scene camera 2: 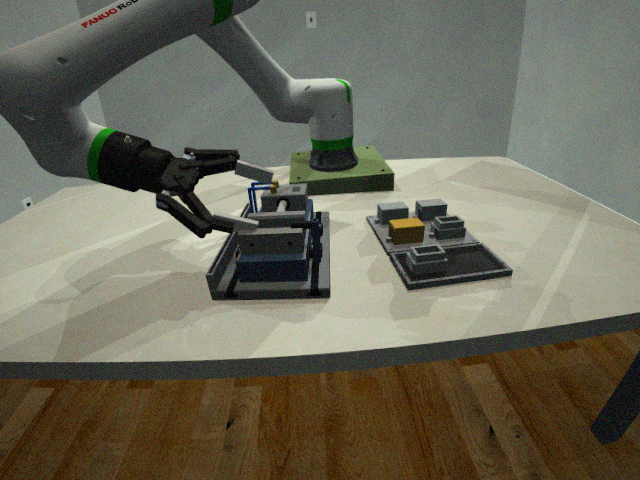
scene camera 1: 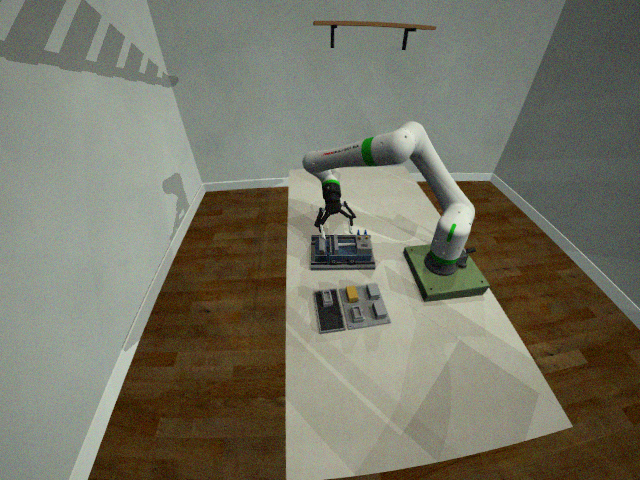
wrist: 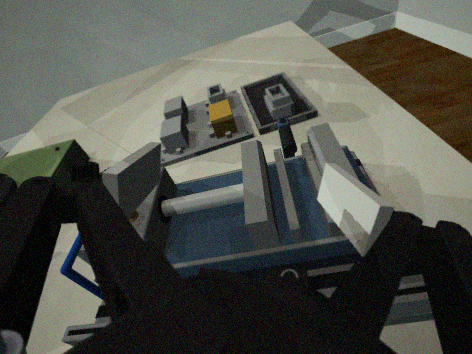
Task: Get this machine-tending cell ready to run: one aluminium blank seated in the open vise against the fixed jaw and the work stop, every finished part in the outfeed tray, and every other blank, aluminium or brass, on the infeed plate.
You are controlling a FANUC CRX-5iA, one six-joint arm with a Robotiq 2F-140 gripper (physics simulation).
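Places are measured from the arm's base along level axes (x left, y up, z ahead), in metres.
Pixels of known places: gripper, fingertip midpoint: (scene camera 2: 265, 201) (scene camera 1: 337, 235) (wrist: 241, 171); arm's base, origin of the base link: (scene camera 2: 333, 163) (scene camera 1: 440, 263).
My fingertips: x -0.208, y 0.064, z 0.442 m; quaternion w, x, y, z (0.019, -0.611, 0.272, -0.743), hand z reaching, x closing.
For each thing: its top centre in the pictures, then the offset to it from my fingertips. "pt": a spot on its surface instead.
- vise, middle of its top: (wrist: 215, 184) (scene camera 2: 275, 205) (scene camera 1: 343, 240) dx +0.017, dy -0.019, dz -0.025 m
- dark work stop, surface spot: (wrist: 286, 136) pt dx +0.053, dy -0.022, dz +0.052 m
- infeed plate, middle of its top: (wrist: 202, 122) (scene camera 2: 419, 227) (scene camera 1: 363, 304) dx +0.312, dy -0.110, dz -0.042 m
- brass blank, middle of its top: (wrist: 219, 109) (scene camera 2: 406, 222) (scene camera 1: 352, 291) dx +0.264, dy -0.074, dz -0.002 m
- hollow-topped finished part, middle of its top: (scene camera 2: 449, 219) (wrist: 214, 90) (scene camera 1: 357, 311) dx +0.355, dy -0.075, dz +0.002 m
- raised rail, surface spot: (scene camera 2: 219, 263) pt dx -0.085, dy -0.070, dz +0.071 m
My gripper (scene camera 1: 336, 231) (scene camera 2: 249, 197) (wrist: 241, 171) is open and empty, its fingers spread over the vise (scene camera 1: 351, 252) (scene camera 2: 271, 267) (wrist: 210, 232). The vise jaws stand apart, with no blank visible between them in the wrist view. The dark work stop (scene camera 2: 316, 235) (wrist: 286, 136) is at the vise's side. On the infeed plate (scene camera 1: 367, 322) (scene camera 2: 467, 239) (wrist: 242, 120) are a brass blank (scene camera 1: 352, 293) (scene camera 2: 406, 231) (wrist: 221, 119), two aluminium blanks (scene camera 1: 373, 292) (scene camera 1: 379, 310) and a hollow-topped finished part (scene camera 1: 357, 314) (scene camera 2: 448, 228). Another finished part (scene camera 1: 326, 298) (scene camera 2: 427, 260) (wrist: 278, 102) sits in the outfeed tray (scene camera 1: 329, 319) (scene camera 2: 480, 258).
The green robot base (scene camera 1: 447, 284) (scene camera 2: 341, 180) (wrist: 45, 160) stands beyond the vise. Blue bent tubes (scene camera 2: 251, 198) (wrist: 72, 257) rise at the vise's screw end, close to one finger. A raised rail (scene camera 2: 219, 263) runs along the vise base. The tray and infeed plate lie side by side.
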